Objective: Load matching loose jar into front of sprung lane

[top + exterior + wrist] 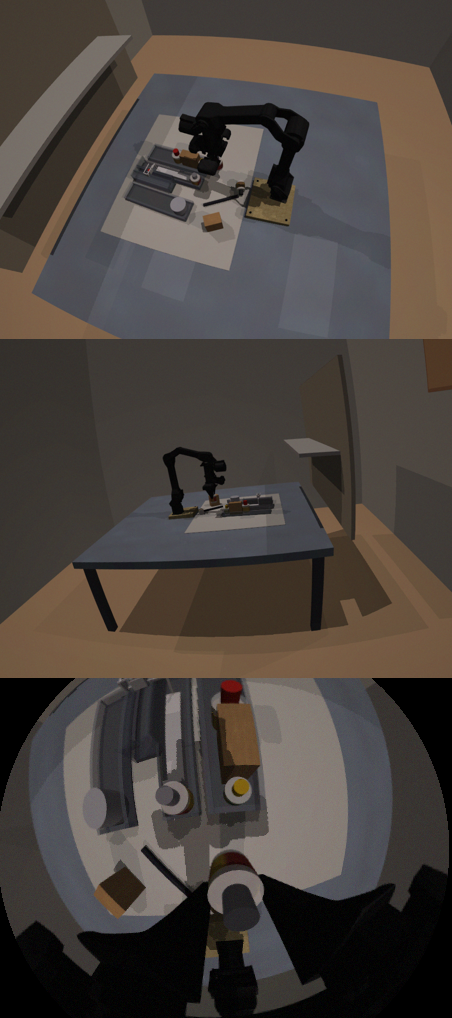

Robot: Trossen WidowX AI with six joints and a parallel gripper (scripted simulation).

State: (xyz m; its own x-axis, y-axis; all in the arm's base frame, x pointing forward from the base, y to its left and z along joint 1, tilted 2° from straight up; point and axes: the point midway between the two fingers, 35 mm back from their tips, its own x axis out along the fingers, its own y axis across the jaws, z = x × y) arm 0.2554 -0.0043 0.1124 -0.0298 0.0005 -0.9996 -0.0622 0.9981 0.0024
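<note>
Right now my gripper tip is 80 mm short of the yellow-lidded jar, 20 mm to the left of it and 70 mm above it. Round my gripper tip: black rod 50 mm behind, 100 mm to the left, 100 mm below; then red-lidded jar 200 mm ahead, 10 mm to the right, 60 mm below; then brown jar 100 mm behind, 30 mm to the left, 90 mm below.
</note>
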